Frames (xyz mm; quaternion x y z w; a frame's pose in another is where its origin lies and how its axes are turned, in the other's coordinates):
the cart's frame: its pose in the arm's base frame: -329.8 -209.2 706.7 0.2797 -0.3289 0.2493 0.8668
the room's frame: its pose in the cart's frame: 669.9 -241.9 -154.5 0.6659 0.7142 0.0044 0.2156
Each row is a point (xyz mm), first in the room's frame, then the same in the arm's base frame.
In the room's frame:
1: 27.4 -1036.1 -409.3
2: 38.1 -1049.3 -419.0
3: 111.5 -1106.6 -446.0
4: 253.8 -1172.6 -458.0
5: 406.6 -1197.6 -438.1
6: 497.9 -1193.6 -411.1
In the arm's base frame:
1: -446.1 -413.9 262.7
2: -464.3 -410.7 256.2
3: -544.3 -366.1 224.2
4: -648.8 -255.3 185.0
5: -716.1 -115.3 169.5
6: -736.6 -22.3 170.7

